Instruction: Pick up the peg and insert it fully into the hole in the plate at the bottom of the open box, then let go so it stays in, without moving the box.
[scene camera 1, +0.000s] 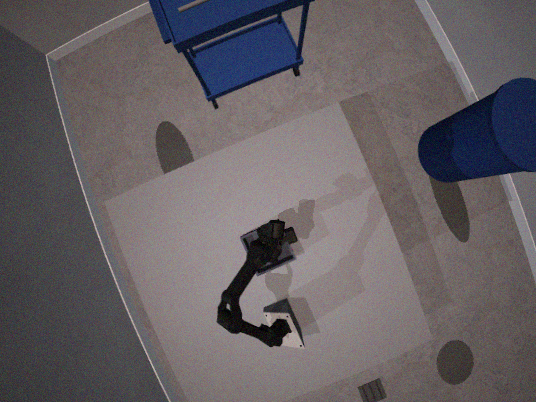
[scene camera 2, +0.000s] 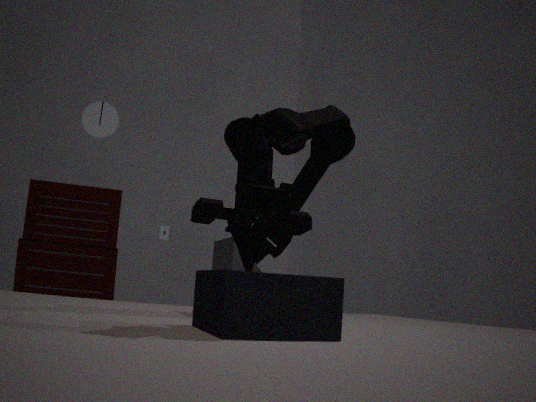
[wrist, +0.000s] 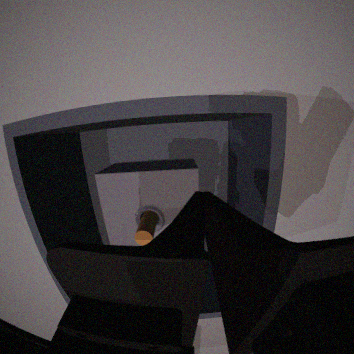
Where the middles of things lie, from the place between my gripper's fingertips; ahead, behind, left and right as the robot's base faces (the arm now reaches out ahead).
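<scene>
I see the dark grey box (scene camera 2: 231, 305): it is 50 mm below my hand, 40 mm behind it and 40 mm to the left of it.
</scene>
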